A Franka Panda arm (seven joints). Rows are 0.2 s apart.
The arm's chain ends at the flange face. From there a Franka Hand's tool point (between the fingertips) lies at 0.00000 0.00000 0.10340 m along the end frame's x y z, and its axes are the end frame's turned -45 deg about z.
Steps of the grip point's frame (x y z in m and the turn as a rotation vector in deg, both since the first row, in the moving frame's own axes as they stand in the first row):
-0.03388 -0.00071 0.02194 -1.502 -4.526 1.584
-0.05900 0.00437 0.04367 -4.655 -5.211 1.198
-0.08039 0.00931 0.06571 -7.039 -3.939 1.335
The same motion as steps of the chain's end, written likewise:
-0.02050 0.01583 0.02230 -4.262 -2.138 1.584
-0.03779 0.03226 0.04444 -6.976 -0.393 1.198
-0.05404 0.04942 0.06673 -7.763 2.192 1.335

